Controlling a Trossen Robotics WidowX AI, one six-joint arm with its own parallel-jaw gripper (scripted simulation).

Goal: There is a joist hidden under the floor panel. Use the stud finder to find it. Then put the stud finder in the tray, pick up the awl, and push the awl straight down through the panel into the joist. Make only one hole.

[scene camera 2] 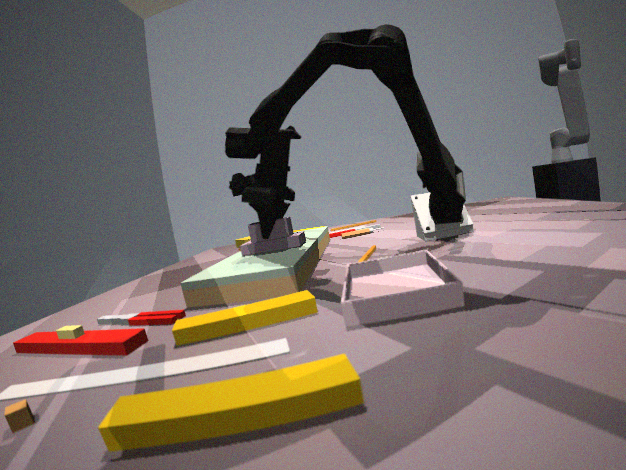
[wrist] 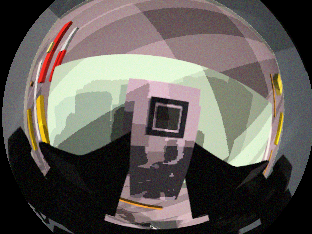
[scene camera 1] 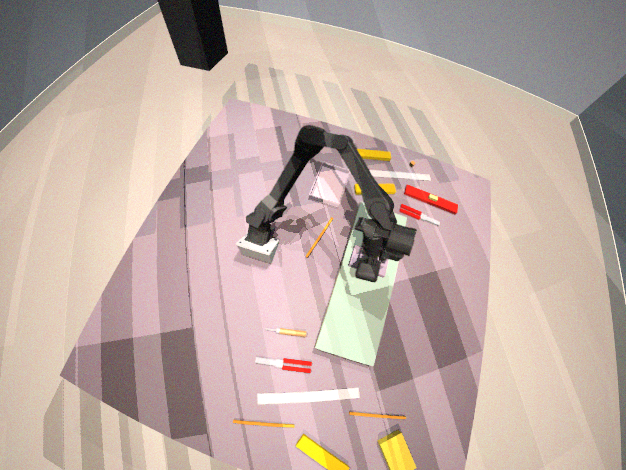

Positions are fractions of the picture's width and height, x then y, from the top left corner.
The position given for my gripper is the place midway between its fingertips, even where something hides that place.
Labels:
my gripper: scene camera 2 0.43,0.51; wrist 0.51,0.59; scene camera 1 0.60,0.55

